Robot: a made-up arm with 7 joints.
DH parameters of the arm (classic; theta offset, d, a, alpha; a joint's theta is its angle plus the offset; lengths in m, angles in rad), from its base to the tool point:
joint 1: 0 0.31 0 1.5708
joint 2: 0 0.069 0 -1.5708
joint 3: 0 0.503 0.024 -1.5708
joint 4: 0 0.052 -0.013 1.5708
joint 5: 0 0.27 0 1.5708
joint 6: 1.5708 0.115 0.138 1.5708
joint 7: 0 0.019 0 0
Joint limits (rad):
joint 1: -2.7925..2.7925
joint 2: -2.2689..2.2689
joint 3: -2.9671..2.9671
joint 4: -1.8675..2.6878
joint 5: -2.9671..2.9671
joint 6: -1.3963..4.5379
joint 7: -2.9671..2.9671
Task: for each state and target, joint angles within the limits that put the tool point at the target. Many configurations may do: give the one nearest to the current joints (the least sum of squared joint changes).
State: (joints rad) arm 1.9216 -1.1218 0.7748 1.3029 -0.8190 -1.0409 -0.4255
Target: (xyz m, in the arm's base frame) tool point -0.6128 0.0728 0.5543
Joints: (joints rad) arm 2.6551 -0.7860 1.2049 1.3703 -0.7864 -0.9052 -0.4255
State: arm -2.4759 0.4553 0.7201 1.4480 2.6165 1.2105 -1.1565
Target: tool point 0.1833 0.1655 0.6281
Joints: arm -1.8135 1.1827 0.5849 1.6652 2.4524 1.5759 -1.1565
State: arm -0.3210 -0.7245 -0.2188 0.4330 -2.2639 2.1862 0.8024
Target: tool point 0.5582 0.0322 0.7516
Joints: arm -0.1756 -0.7081 -0.1714 0.4496 -2.2920 2.2629 0.8024
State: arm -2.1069 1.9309 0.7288 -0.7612 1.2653 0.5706 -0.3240
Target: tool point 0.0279 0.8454 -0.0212
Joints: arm -1.7991 1.8726 0.7836 -0.5597 1.2994 0.4354 -0.3240
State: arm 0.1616 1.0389 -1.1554 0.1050 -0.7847 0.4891 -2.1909
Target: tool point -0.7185 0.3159 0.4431
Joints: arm -0.1357 1.2597 -1.1363 -0.5417 -0.7997 0.7015 -2.1909
